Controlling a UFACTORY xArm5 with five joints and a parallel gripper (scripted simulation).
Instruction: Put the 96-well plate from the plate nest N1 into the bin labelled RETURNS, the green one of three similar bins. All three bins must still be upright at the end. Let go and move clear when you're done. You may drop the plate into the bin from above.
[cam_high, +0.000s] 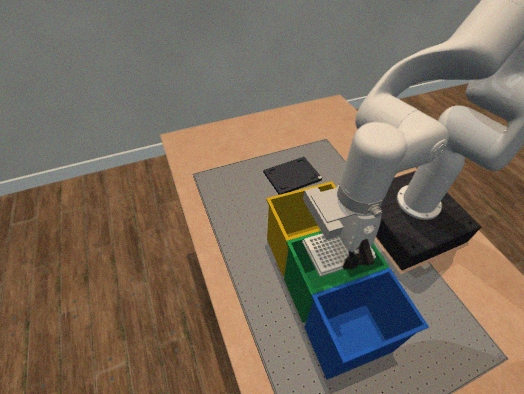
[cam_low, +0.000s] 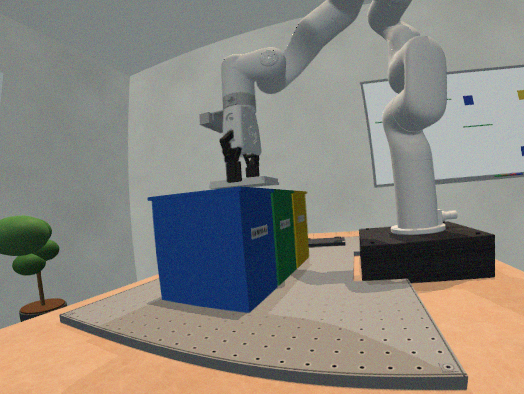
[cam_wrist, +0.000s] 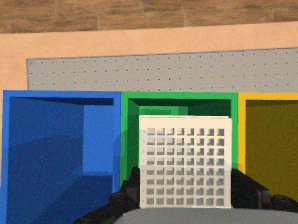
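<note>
The white 96-well plate lies 1 cm below my hand. Round my hand: yellow bin 13 cm to the right, 12 cm below, 3 cm behind; blue bin 13 cm to the left, 12 cm below, 3 cm ahead; green bin 12 cm below.
</note>
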